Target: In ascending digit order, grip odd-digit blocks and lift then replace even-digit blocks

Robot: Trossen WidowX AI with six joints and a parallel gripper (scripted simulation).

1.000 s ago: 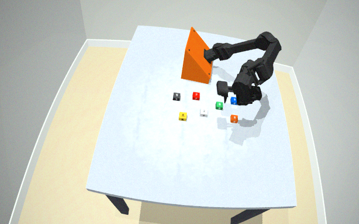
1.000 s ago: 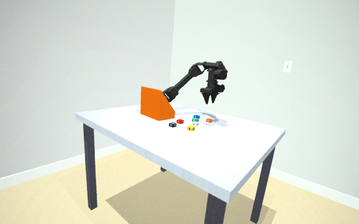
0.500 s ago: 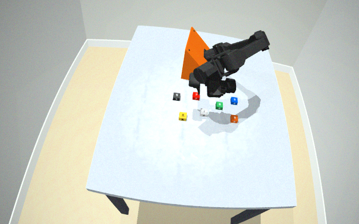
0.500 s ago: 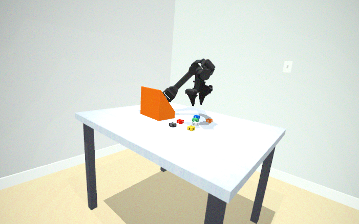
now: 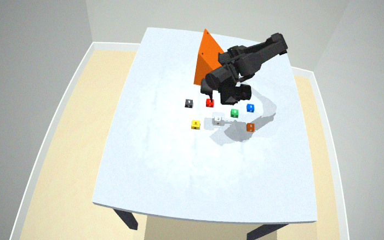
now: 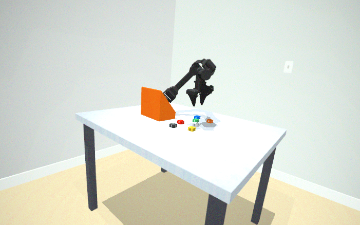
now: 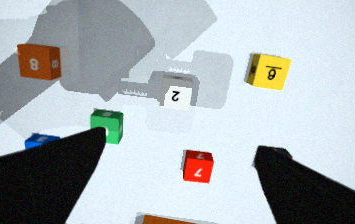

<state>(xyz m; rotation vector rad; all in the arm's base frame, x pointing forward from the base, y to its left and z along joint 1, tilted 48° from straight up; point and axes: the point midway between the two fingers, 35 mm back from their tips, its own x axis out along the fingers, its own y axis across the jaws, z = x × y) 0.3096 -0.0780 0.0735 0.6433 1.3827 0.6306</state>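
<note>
My gripper tip is 12 cm above the green block, 8 cm to the right of it and 6 cm past it. From my gripper tip the other things lie so: yellow block 12 cm below, 9 cm to the right, 3 cm ahead; red block 12 cm below, 9 cm behind, 4 cm to the right; white block 12 cm below.
</note>
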